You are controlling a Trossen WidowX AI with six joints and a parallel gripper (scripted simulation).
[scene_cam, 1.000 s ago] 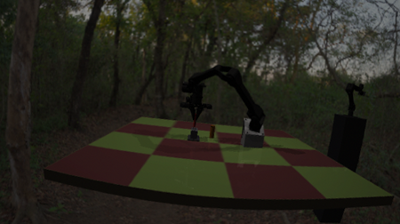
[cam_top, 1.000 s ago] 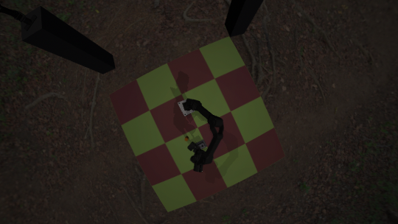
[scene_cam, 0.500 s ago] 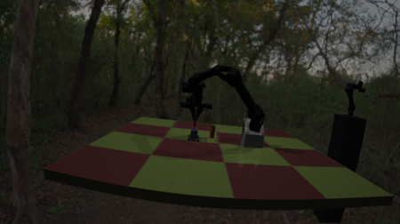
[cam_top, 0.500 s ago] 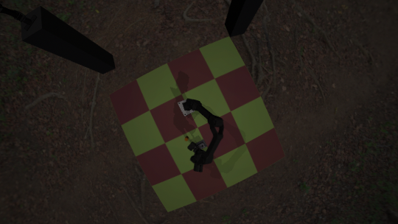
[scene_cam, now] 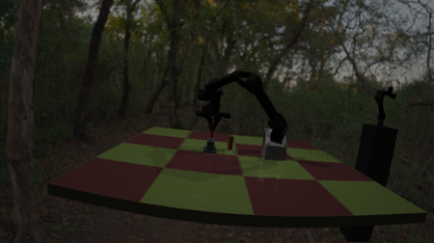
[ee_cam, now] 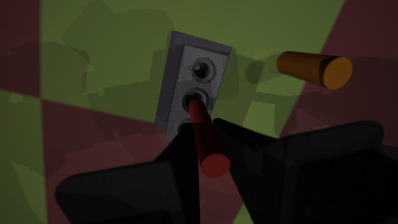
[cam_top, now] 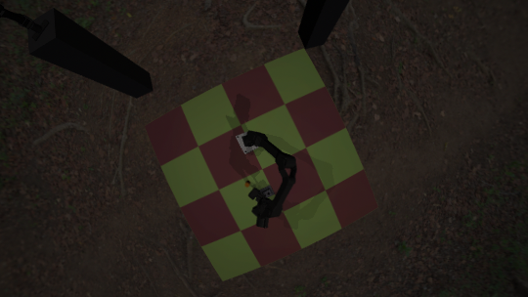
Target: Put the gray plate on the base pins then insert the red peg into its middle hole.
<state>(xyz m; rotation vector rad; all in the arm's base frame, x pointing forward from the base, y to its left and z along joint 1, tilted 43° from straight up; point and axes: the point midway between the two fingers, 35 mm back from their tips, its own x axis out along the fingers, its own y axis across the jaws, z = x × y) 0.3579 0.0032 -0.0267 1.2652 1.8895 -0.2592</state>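
My gripper tip is 7 cm above the gray plate. From my gripper tip the other things lie so: red peg right at my gripper tip; then orange peg 10 cm behind, 8 cm to the right, 7 cm below; then gray slab 11 cm below.
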